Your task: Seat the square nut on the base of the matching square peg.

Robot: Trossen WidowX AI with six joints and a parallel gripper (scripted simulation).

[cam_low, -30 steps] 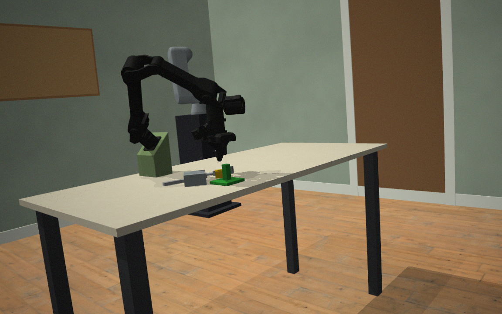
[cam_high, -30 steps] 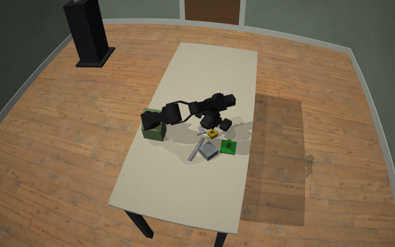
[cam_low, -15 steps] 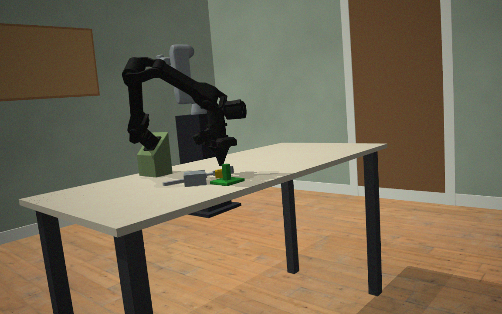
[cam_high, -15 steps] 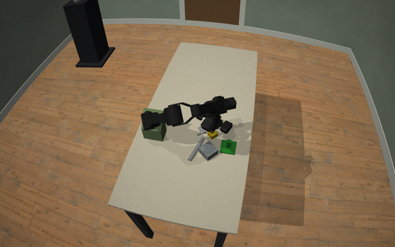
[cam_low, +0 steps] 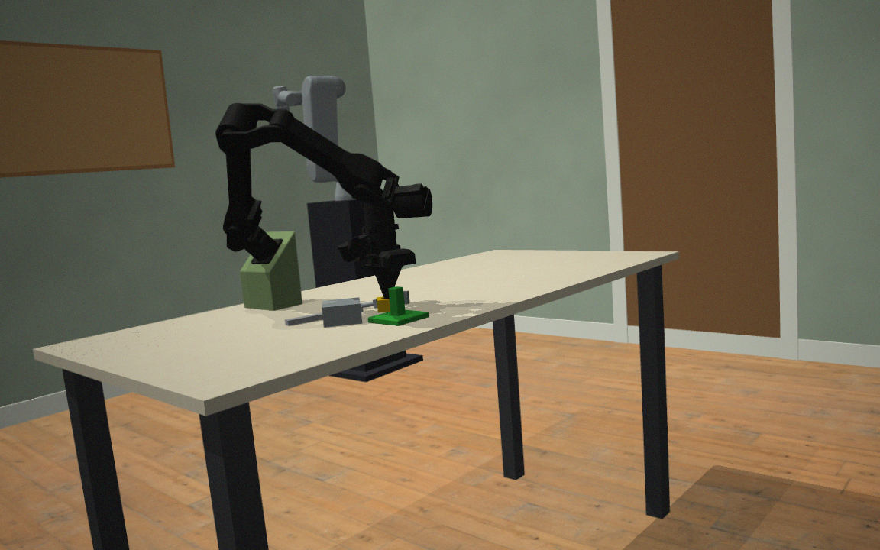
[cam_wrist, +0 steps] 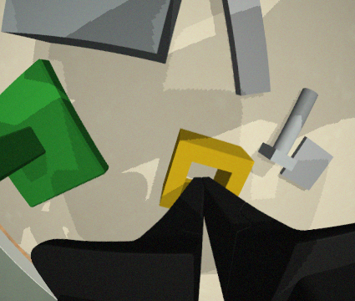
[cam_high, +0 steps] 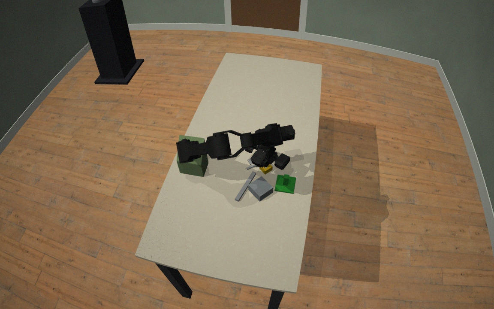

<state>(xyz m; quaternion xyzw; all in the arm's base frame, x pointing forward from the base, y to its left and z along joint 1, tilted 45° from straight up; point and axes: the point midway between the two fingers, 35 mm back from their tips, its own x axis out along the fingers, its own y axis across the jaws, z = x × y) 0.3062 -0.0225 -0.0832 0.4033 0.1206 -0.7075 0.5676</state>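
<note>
Now: hand 60 mm past the bolt, 10 mm to the right of it and 50 mm above it. Also, from my hand: grey bar (70 mm behind, 100 mm to the right, 50 mm below); grey block (10 mm behind, 120 mm to the right, 40 mm below); grey cube (10 mm behind, 60 mm to the left, 40 mm below).
</note>
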